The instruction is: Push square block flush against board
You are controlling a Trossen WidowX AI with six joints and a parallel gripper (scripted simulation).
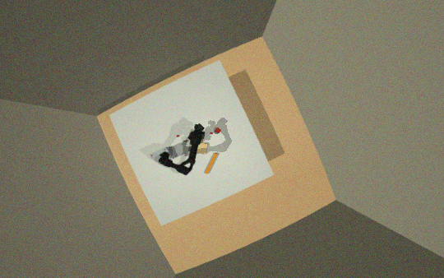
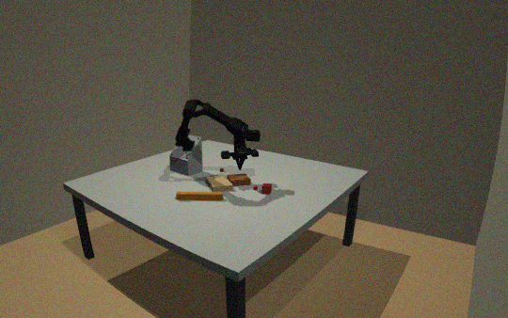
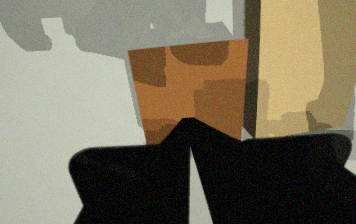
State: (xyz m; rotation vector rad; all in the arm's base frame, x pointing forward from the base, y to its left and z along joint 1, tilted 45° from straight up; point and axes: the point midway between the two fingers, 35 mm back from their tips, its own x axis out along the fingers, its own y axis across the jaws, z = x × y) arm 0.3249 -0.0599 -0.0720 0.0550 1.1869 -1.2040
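The brown square block is 1 cm to the right of my gripper tip and 5 cm below it. The rest, counted from my gripper tip: pale tan block: 6 cm behind, 11 cm to the right, 5 cm below; orange board: 3 cm behind, 31 cm to the right, 5 cm below.
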